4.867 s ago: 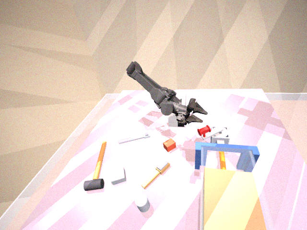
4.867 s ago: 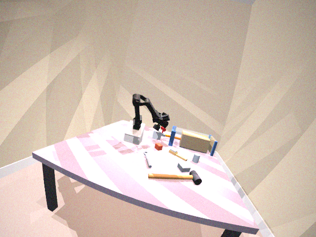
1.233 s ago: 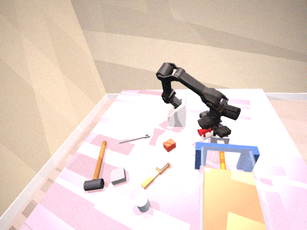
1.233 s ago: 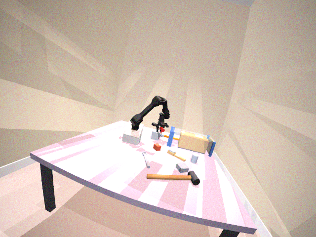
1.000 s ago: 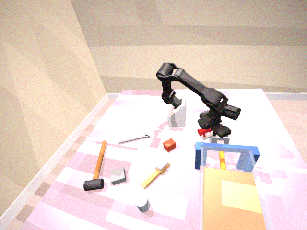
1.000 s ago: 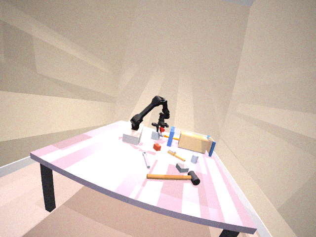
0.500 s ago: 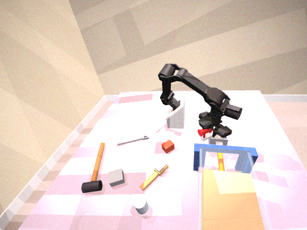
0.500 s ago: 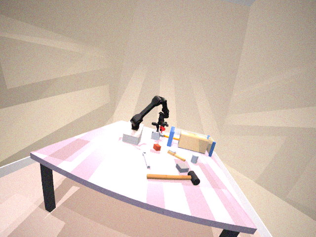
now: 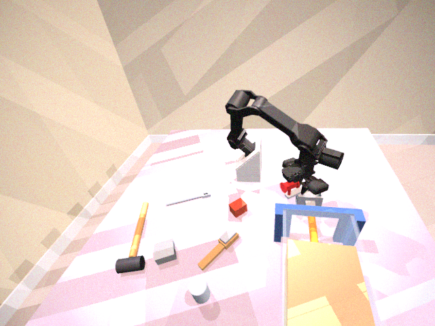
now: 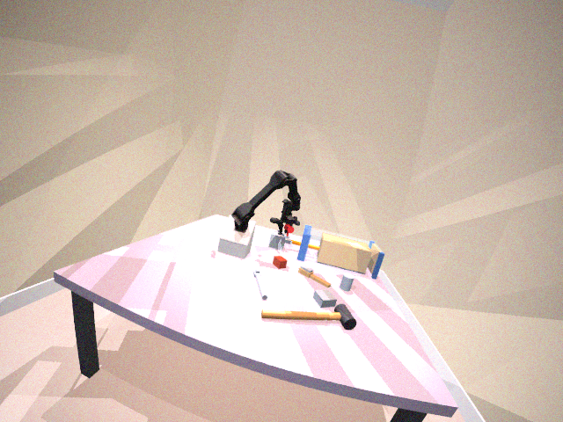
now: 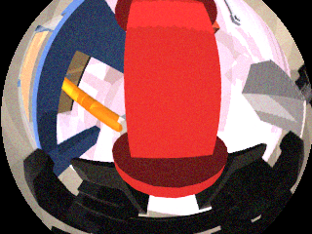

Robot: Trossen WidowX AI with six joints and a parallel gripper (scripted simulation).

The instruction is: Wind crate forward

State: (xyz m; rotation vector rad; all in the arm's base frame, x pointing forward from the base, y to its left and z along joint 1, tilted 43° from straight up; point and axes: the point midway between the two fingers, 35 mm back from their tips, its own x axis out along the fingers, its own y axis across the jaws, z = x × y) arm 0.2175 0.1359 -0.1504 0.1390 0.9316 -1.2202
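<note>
My gripper tip is now 50 mm below the red knob, 40 mm to the left of it and 30 mm short of it. The rest, counted from my gripper tip: grey winch (70 mm below, 40 mm behind, 30 mm to the left); frame (130 mm ahead, 30 mm to the left, 10 mm above); crank handle (20 mm above, 10 mm to the right, 10 mm ahead).
</note>
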